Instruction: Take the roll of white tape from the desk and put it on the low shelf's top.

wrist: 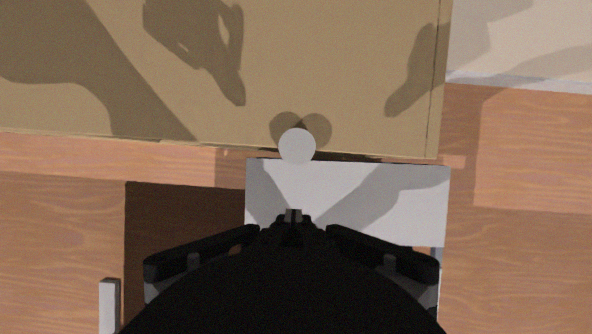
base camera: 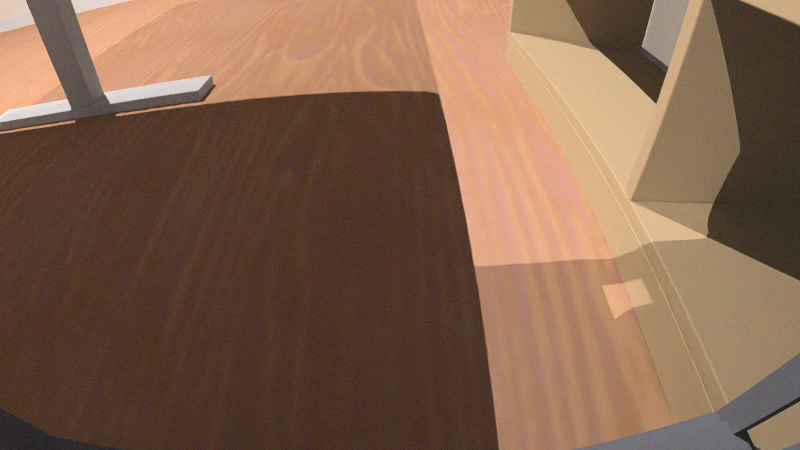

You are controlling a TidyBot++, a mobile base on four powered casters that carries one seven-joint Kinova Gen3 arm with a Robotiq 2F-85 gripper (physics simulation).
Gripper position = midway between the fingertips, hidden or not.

In view: the gripper [wrist: 293, 220], a roll of white tape [wrist: 297, 146] and a tan low shelf [wrist: 366, 86].
The base camera view does not show the roll of white tape: it is out of frame.
